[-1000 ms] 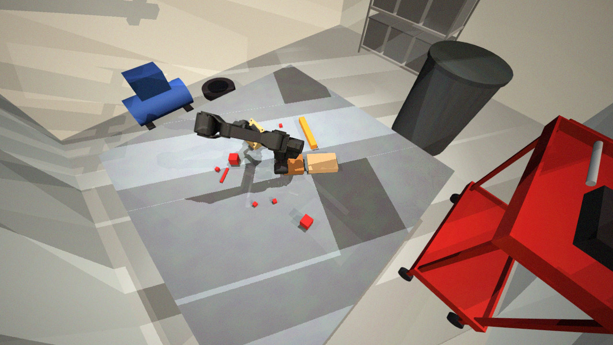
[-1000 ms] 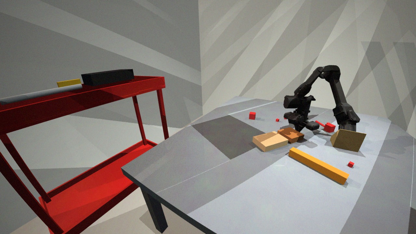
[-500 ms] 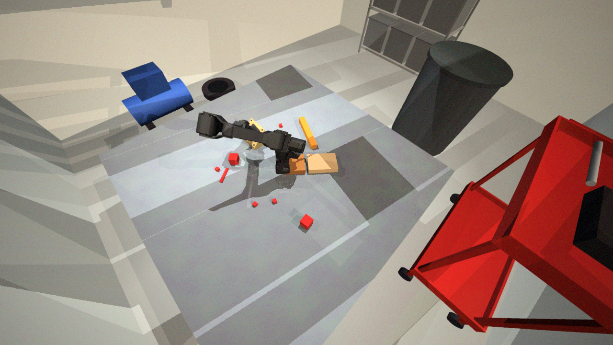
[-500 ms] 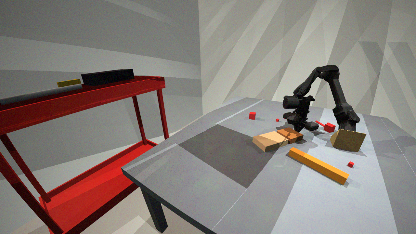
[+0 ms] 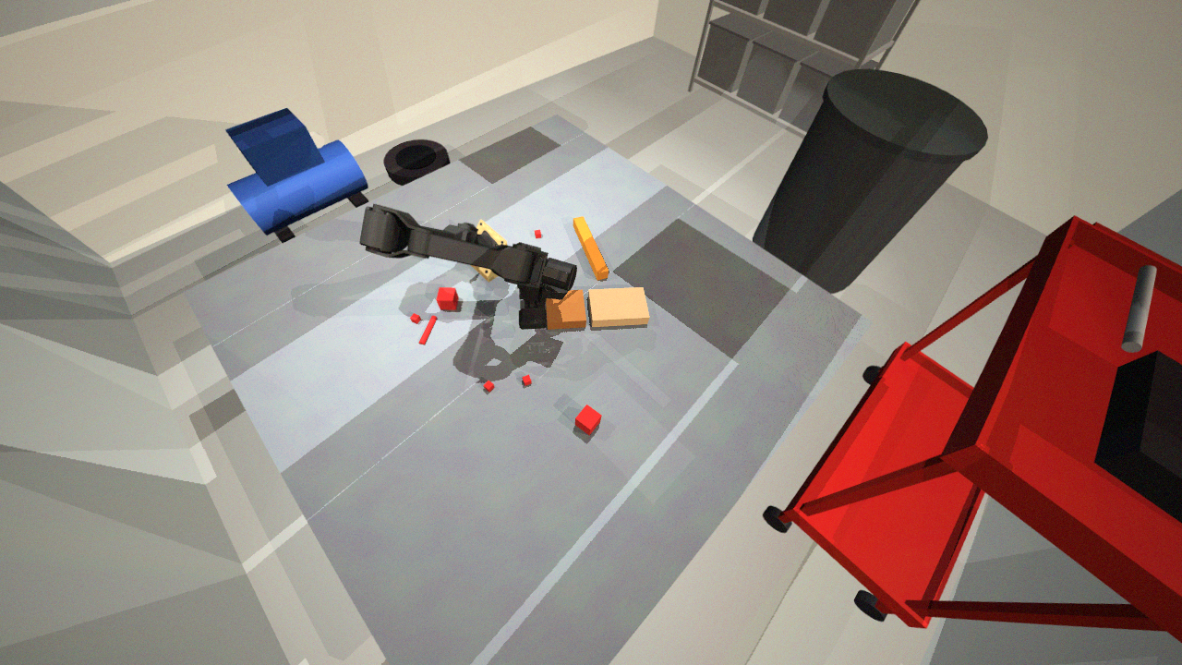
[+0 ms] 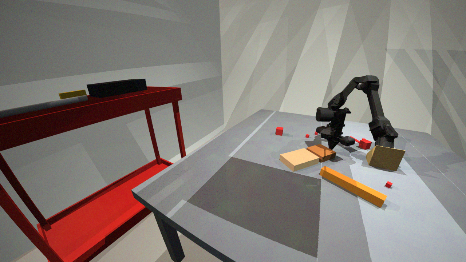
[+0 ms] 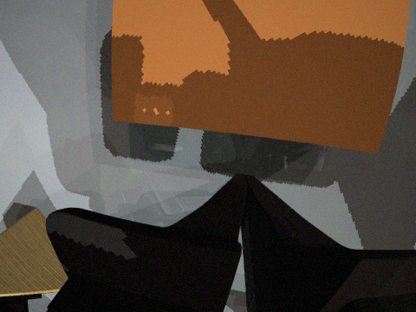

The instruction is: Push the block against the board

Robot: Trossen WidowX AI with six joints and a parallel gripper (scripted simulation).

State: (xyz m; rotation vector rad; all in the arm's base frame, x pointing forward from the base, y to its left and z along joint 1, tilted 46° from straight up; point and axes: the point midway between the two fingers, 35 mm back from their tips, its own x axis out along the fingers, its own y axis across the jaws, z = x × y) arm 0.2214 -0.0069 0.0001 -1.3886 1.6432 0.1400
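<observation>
Right now my gripper tip is 40 mm short of the square block, 70 mm to the right of it and 10 mm below it. The rest, counted from my gripper tip: red stick 130 mm behind, 230 mm to the right, 10 mm below; then orange bar 90 mm behind, 260 mm to the left, 10 mm above; then board 120 mm ahead, 180 mm to the left, 10 mm above.
</observation>
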